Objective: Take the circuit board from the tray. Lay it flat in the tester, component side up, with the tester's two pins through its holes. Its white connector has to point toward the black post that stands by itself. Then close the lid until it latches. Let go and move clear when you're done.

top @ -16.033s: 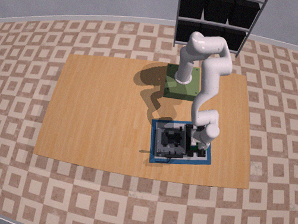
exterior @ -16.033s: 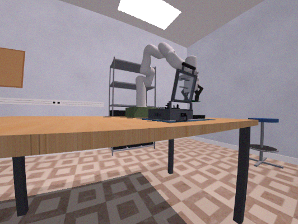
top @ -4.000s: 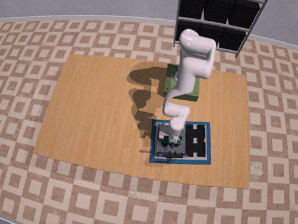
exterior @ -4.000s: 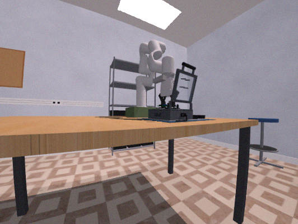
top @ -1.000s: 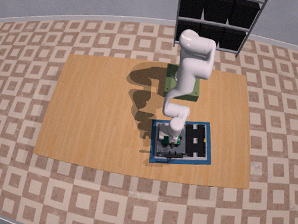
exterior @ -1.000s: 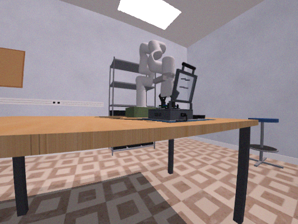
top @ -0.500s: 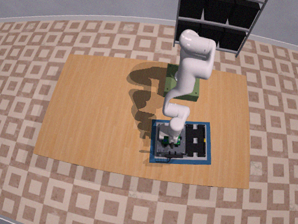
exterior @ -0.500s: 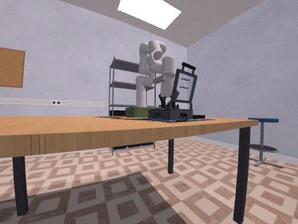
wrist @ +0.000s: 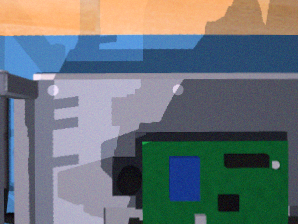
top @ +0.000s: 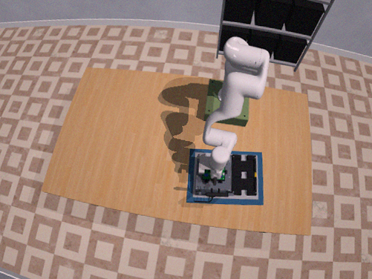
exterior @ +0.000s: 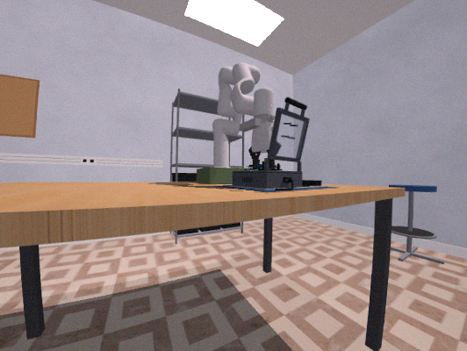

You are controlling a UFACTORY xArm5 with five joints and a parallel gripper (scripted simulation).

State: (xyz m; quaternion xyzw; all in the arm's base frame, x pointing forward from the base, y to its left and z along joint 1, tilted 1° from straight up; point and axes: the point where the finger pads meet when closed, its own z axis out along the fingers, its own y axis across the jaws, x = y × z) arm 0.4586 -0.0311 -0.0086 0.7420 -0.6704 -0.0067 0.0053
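The green circuit board is right at my hand. Also, from my hand: tester lid: 12 cm ahead, 10 cm above, 1 cm to the left; then tester: 4 cm to the left, 3 cm ahead, 3 cm above.
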